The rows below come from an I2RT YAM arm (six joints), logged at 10 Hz.
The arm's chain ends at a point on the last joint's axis. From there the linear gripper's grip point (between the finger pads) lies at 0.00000 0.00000 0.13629 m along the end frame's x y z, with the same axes.
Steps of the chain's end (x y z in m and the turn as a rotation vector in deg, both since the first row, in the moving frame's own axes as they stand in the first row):
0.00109, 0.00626, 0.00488, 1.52, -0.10, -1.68
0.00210, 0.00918, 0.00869, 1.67, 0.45, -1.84
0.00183, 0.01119, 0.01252, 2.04, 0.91, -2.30
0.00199, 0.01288, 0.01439, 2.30, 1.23, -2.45
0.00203, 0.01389, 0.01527, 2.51, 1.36, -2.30
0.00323, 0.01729, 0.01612, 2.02, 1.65, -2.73
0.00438, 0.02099, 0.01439, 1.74, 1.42, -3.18
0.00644, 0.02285, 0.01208, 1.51, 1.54, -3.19
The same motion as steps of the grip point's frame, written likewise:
0.00080, 0.00265, 0.00483, 1.52, -0.10, -1.68
0.00311, 0.00519, 0.00863, 1.67, 0.45, -1.84
0.00390, 0.00630, 0.01242, 2.04, 0.91, -2.30
0.00480, 0.00735, 0.01425, 2.30, 1.23, -2.45
0.00514, 0.00786, 0.01510, 2.51, 1.36, -2.30
0.00704, 0.01240, 0.01598, 2.02, 1.65, -2.73
0.00764, 0.01676, 0.01429, 1.74, 1.42, -3.18
0.01000, 0.01916, 0.01198, 1.51, 1.54, -3.19

